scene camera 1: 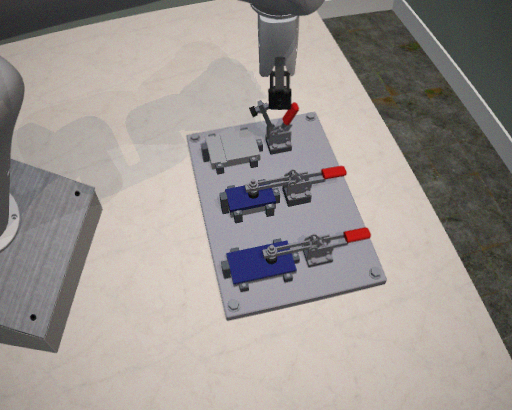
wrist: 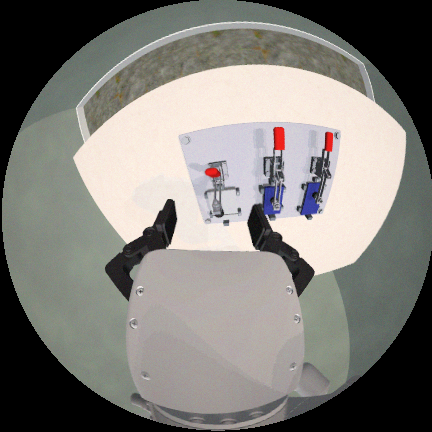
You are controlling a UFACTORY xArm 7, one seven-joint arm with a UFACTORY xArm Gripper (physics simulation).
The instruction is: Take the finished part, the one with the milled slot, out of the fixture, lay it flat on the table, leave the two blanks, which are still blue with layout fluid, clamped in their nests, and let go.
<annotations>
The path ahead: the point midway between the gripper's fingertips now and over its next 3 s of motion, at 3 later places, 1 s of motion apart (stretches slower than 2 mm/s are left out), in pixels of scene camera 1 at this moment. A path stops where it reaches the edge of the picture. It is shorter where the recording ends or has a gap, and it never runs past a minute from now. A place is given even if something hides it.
My gripper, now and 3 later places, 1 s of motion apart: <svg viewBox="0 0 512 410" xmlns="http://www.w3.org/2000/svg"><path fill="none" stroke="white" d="M280 84L231 115L234 136L236 147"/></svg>
</annotations>
